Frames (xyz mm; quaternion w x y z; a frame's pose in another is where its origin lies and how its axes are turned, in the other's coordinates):
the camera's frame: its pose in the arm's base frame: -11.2 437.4 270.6 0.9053 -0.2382 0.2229 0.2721
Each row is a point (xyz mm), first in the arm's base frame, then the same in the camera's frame.
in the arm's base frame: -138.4 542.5 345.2
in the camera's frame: -94.9 130.7 82.0
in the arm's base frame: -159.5 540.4 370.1
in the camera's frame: -124.9 134.0 94.6
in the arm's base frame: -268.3 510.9 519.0
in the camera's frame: -297.5 131.2 165.7
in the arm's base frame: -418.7 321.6 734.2
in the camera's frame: -598.6 14.8 189.3
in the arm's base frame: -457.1 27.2 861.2
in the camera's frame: -809.0 -219.0 116.1
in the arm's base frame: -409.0 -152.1 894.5
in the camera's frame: -859.8 -390.5 56.4
